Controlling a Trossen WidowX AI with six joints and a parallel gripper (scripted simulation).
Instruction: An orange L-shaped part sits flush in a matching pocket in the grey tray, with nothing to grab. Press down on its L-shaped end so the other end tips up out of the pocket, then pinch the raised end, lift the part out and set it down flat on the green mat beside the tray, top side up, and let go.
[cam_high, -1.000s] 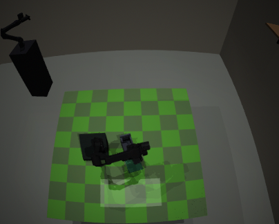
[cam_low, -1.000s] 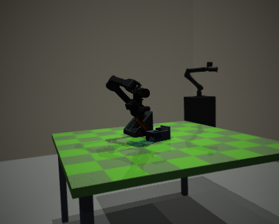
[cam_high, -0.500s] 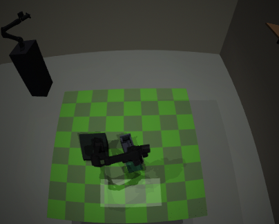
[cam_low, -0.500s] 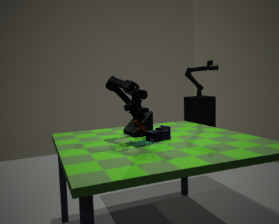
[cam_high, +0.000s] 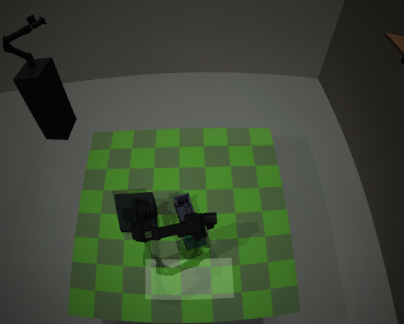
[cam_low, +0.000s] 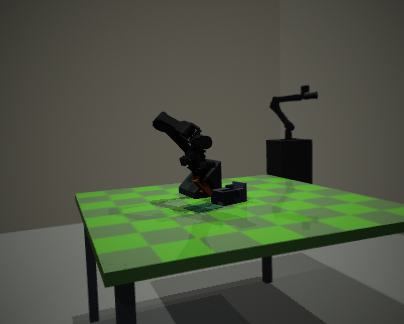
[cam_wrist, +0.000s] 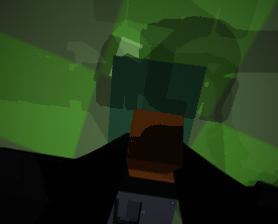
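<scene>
Now: the green mat 10 mm behind my gripper tip, 20 mm to the left of it and 130 mm below it. Also, from my gripper tip: orange L-shaped part 30 mm behind, 30 mm to the left, 30 mm below.
</scene>
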